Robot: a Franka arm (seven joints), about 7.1 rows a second.
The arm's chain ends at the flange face. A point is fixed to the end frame.
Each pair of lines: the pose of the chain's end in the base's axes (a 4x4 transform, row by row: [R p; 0 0 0 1], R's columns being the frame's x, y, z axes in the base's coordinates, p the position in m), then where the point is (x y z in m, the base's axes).
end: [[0.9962 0.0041 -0.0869 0.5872], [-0.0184 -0.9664 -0.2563 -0.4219], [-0.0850 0.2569 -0.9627 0.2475], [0 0 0 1]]
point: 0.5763 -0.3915 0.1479
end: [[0.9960 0.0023 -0.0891 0.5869], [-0.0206 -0.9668 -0.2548 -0.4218], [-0.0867 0.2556 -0.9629 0.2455], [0 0 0 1]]
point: 0.5759 -0.3912 0.1460
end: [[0.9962 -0.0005 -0.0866 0.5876], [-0.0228 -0.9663 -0.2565 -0.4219], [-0.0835 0.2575 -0.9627 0.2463], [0 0 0 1]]
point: 0.5769 -0.3915 0.1467
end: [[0.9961 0.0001 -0.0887 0.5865], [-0.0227 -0.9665 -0.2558 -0.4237], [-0.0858 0.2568 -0.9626 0.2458], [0 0 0 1]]
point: 0.5756 -0.3932 0.1463
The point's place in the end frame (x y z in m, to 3 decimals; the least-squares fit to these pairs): -0.003 -0.055 0.089
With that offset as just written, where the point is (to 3 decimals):
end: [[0.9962 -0.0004 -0.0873 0.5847], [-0.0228 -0.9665 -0.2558 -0.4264], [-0.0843 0.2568 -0.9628 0.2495], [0 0 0 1]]
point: 0.574 -0.396 0.150
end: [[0.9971 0.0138 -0.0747 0.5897], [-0.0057 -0.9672 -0.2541 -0.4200], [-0.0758 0.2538 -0.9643 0.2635], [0 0 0 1]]
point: 0.579 -0.389 0.164
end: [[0.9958 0.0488 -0.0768 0.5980], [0.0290 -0.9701 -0.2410 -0.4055], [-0.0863 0.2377 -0.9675 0.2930], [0 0 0 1]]
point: 0.585 -0.374 0.194
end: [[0.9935 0.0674 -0.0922 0.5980], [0.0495 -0.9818 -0.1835 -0.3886], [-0.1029 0.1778 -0.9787 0.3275], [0 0 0 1]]
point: 0.583 -0.351 0.231
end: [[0.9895 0.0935 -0.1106 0.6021], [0.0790 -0.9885 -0.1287 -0.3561], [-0.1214 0.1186 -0.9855 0.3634], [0 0 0 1]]
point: 0.584 -0.313 0.270
